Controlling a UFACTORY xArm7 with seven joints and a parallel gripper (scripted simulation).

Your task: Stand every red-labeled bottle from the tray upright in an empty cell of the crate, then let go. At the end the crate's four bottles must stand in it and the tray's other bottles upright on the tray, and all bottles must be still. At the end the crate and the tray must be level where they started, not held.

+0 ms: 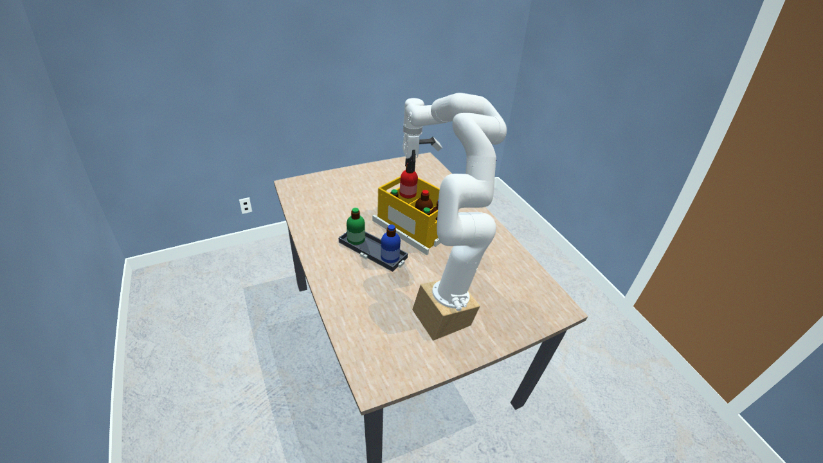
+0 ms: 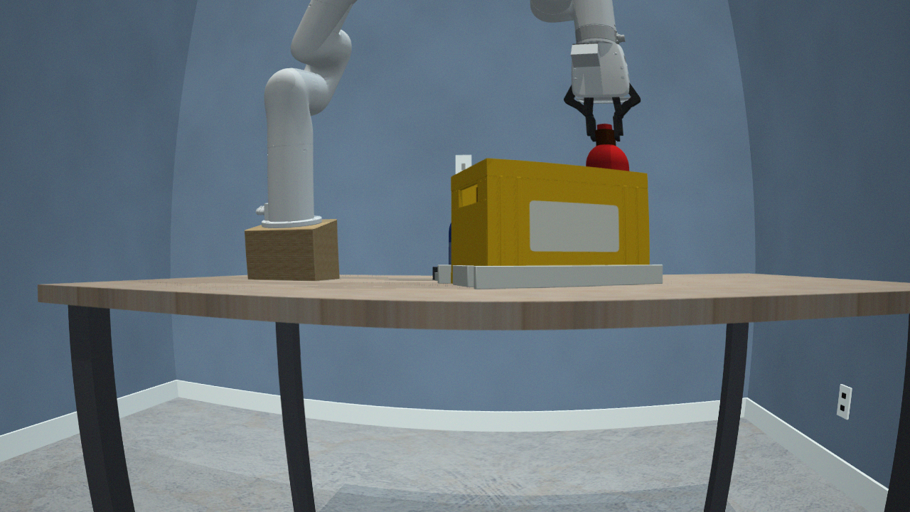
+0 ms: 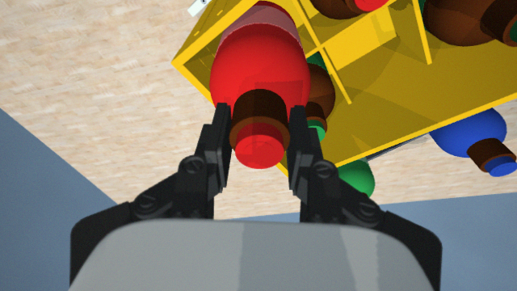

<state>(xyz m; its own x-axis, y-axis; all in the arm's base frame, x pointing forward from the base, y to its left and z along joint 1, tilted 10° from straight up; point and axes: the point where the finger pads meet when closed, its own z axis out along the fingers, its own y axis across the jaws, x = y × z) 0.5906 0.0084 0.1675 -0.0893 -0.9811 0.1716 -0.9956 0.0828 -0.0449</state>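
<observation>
Now: the red-labeled bottle 70 mm below my hand. The rest, counted from my hand: blue bottle (270 mm behind, 170 mm below, 140 mm to the left); then yellow crate (170 mm below, 100 mm behind, 10 mm to the right); then green-labeled bottle (250 mm to the left, 170 mm below, 140 mm behind).
</observation>
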